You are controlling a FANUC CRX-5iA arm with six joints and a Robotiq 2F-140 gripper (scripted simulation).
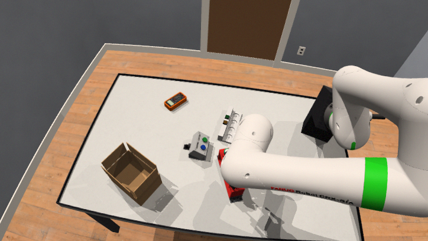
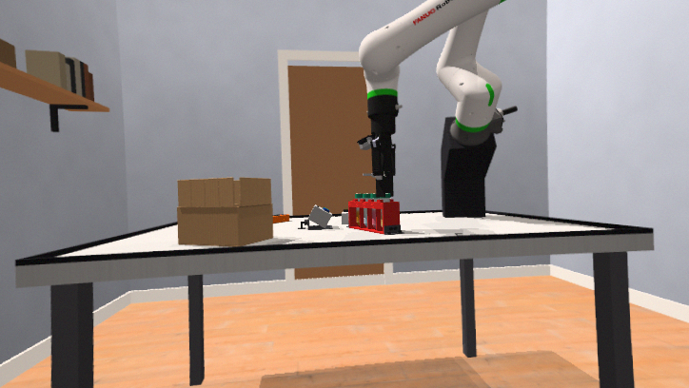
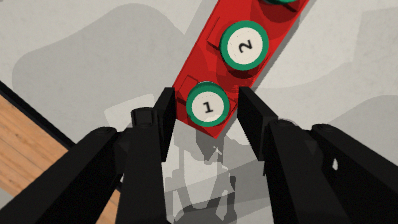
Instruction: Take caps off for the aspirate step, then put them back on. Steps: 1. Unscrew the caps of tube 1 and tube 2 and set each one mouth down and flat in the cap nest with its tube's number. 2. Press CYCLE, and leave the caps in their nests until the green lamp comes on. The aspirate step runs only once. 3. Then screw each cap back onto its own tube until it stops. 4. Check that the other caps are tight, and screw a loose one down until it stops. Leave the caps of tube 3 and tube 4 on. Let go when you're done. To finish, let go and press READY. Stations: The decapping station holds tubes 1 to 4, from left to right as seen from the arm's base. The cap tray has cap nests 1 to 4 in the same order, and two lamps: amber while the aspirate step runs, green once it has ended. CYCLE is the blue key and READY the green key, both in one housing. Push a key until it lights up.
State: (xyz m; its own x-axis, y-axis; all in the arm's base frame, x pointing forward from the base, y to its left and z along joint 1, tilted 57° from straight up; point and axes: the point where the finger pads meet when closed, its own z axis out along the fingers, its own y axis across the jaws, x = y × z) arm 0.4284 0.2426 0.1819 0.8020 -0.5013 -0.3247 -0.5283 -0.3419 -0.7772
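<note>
Now: the cap 1 3 cm below my hand. From my hand the other things lie so: cap 2: 5 cm to the right, 3 cm below, 2 cm ahead; cap 3: 9 cm to the right, 5 cm ahead, 3 cm below; cap 4: 14 cm to the right, 7 cm ahead, 3 cm below.
</note>
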